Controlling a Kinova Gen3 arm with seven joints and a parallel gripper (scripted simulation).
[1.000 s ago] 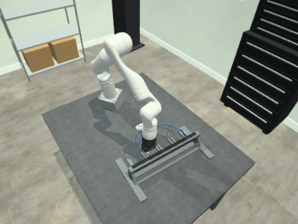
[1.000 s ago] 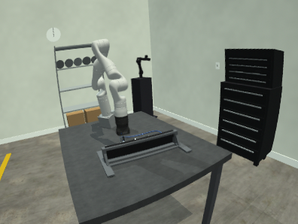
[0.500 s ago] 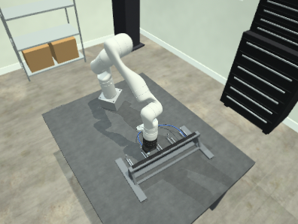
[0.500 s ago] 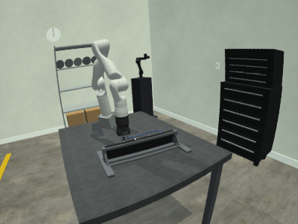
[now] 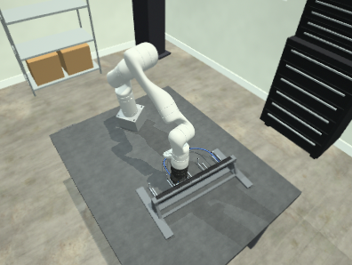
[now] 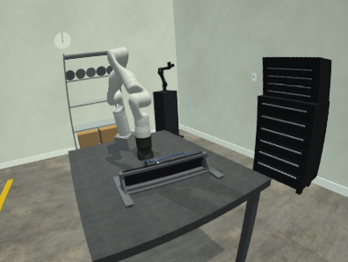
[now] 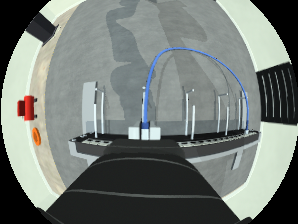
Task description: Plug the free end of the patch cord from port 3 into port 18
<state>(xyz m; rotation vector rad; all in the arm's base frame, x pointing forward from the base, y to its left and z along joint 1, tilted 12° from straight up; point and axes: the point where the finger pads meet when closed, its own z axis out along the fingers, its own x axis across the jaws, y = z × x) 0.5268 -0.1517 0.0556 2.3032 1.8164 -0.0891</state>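
My gripper is now 1 cm short of the plug and 1 cm above it.
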